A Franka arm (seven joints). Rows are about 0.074 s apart.
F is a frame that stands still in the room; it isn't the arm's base.
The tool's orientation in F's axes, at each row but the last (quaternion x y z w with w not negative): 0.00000 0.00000 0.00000 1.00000; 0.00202 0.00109 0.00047 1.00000; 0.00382 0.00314 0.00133 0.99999; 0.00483 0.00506 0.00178 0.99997; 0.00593 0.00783 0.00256 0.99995; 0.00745 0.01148 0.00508 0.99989; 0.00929 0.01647 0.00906 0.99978; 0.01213 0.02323 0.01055 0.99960; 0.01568 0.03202 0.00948 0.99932; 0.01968 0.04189 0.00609 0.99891; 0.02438 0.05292 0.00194 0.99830
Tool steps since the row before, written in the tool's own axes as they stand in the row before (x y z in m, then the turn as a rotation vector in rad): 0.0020 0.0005 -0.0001 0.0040 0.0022 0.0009; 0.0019 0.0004 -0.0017 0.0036 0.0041 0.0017; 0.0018 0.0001 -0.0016 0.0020 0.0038 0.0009; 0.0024 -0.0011 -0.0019 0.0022 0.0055 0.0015; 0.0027 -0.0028 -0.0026 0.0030 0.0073 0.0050; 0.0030 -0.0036 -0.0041 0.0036 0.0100 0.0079; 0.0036 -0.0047 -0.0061 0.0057 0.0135 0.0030; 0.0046 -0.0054 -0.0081 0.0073 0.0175 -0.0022; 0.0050 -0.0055 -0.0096 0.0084 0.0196 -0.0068; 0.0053 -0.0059 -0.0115 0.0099 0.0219 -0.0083; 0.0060 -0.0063 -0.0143 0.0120 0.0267 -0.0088
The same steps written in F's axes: 0.0020 0.0005 -0.0001 0.0040 0.0022 0.0009; 0.0019 0.0004 -0.0017 0.0036 0.0041 0.0017; 0.0018 0.0001 -0.0016 0.0020 0.0038 0.0009; 0.0024 -0.0011 -0.0019 0.0022 0.0055 0.0015; 0.0027 -0.0028 -0.0027 0.0030 0.0073 0.0050; 0.0029 -0.0035 -0.0042 0.0037 0.0099 0.0080; 0.0035 -0.0045 -0.0063 0.0056 0.0135 0.0031; 0.0043 -0.0051 -0.0084 0.0068 0.0177 -0.0021; 0.0045 -0.0051 -0.0101 0.0076 0.0200 -0.0067; 0.0044 -0.0054 -0.0121 0.0089 0.0223 -0.0082; 0.0045 -0.0056 -0.0151 0.0110 0.0272 -0.0087
